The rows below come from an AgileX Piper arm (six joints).
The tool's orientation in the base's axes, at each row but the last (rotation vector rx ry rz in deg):
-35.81, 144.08, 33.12
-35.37, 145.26, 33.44
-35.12, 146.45, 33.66
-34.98, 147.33, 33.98
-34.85, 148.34, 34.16
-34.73, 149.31, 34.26
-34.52, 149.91, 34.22
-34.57, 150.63, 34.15
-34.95, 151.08, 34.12
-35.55, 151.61, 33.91
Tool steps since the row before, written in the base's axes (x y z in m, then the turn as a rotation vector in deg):
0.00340, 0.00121, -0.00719, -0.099, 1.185, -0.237
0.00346, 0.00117, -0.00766, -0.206, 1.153, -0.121
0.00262, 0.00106, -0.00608, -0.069, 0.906, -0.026
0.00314, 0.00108, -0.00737, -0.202, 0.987, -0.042
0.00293, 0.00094, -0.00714, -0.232, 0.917, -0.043
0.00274, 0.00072, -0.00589, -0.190, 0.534, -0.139
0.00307, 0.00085, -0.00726, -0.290, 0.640, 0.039
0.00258, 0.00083, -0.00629, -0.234, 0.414, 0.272
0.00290, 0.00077, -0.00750, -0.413, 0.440, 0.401
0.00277, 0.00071, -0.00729, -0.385, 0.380, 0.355
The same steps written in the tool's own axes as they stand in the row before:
0.00084, -0.00280, 0.00749, -0.172, 0.941, 0.745
0.00090, -0.00303, 0.00788, -0.138, 1.004, 0.600
0.00064, -0.00226, 0.00628, -0.218, 0.762, 0.445
0.00074, -0.00292, 0.00750, -0.128, 0.889, 0.458
0.00071, -0.00288, 0.00719, -0.081, 0.847, 0.416
0.00023, -0.00259, 0.00600, 0.051, 0.485, 0.321
0.00047, -0.00307, 0.00729, 0.020, 0.675, 0.197
0.00036, -0.00254, 0.00635, -0.058, 0.537, -0.092
0.00058, -0.00314, 0.00742, 0.028, 0.685, -0.234
0.00055, -0.00305, 0.00719, 0.044, 0.608, -0.216

